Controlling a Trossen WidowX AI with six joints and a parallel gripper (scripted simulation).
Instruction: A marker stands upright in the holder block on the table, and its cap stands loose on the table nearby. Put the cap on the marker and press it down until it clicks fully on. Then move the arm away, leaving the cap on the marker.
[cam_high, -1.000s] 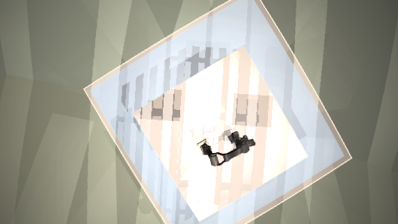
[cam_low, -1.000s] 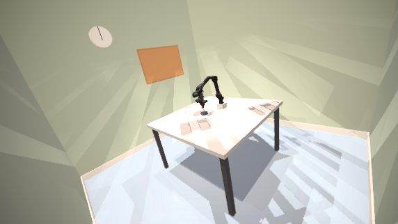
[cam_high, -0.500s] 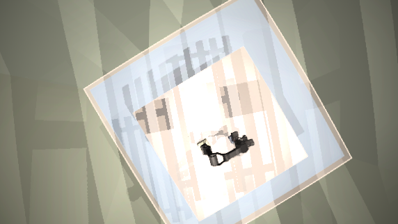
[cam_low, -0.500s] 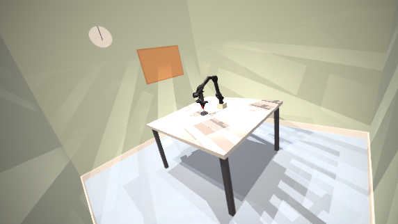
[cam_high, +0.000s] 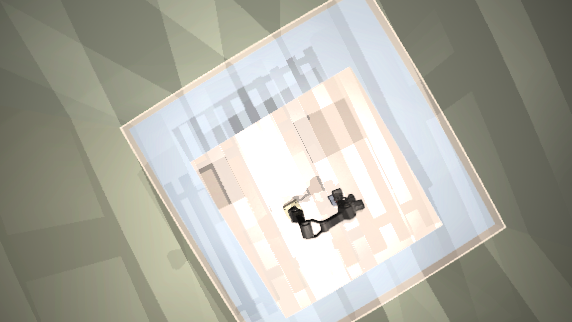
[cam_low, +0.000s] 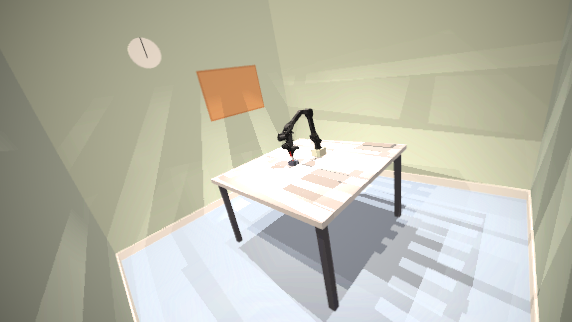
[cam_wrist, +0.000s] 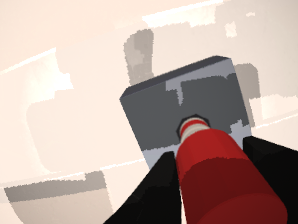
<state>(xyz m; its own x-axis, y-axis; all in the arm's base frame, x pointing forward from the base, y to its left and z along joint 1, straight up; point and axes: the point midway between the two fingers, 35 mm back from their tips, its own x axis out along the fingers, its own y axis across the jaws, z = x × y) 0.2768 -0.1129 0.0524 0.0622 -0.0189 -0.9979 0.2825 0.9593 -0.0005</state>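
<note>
The red cap is 20 mm above my gripper tip. Also, from my gripper tip: holder block (10 mm behind, 70 mm below).
</note>
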